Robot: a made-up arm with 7 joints. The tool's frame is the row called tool.
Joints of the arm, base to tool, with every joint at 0 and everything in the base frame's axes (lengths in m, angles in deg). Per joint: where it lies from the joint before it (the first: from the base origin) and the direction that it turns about. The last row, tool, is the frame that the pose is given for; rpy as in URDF.
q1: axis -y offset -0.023 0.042 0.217
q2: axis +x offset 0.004 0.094 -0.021
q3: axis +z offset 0 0.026 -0.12
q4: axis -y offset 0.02 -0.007 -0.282
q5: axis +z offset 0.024 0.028 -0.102
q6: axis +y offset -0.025 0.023 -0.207
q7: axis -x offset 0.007 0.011 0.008
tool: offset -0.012 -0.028 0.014 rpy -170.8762 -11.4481 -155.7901
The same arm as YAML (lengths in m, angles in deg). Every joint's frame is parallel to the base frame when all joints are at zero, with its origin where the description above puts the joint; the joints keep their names.
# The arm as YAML. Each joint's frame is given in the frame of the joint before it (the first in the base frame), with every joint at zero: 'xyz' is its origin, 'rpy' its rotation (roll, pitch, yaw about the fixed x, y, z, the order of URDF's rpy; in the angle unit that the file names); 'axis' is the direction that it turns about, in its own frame. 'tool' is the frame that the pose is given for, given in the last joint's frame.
units:
  length: m
  angle: deg
joints:
  - name: q1
    type: revolute
    origin:
      xyz: [-0.023, 0.042, 0.217]
      rpy: [0.0, 0.0, 0.0]
    axis: [0.0, -1.0, 0.0]
  - name: q2
    type: revolute
    origin:
      xyz: [0.004, 0.094, -0.021]
      rpy: [0.0, 0.0, 0.0]
    axis: [1.0, 0.0, 0.0]
  - name: q3
    type: revolute
    origin:
      xyz: [0.0, 0.026, -0.12]
      rpy: [0.0, 0.0, 0.0]
    axis: [0.0, 0.0, 1.0]
  - name: q4
    type: revolute
    origin:
      xyz: [0.02, -0.007, -0.282]
      rpy: [0.0, 0.0, 0.0]
    axis: [0.0, -1.0, 0.0]
  - name: q5
    type: revolute
    origin:
      xyz: [0.024, 0.028, -0.102]
      rpy: [0.0, 0.0, 0.0]
    axis: [0.0, 0.0, 1.0]
  - name: q6
    type: revolute
    origin:
      xyz: [-0.025, 0.023, -0.207]
      rpy: [0.0, 0.0, 0.0]
    axis: [0.0, 1.0, 0.0]
  - name: q7
    type: revolute
    origin:
      xyz: [0.007, 0.011, 0.008]
      rpy: [0.0, 0.0, 0.0]
    axis: [-1.0, 0.0, 0.0]
tool:
  origin:
    xyz: [-0.012, -0.028, 0.014]
    rpy: [-170.88, -11.45, -155.79]

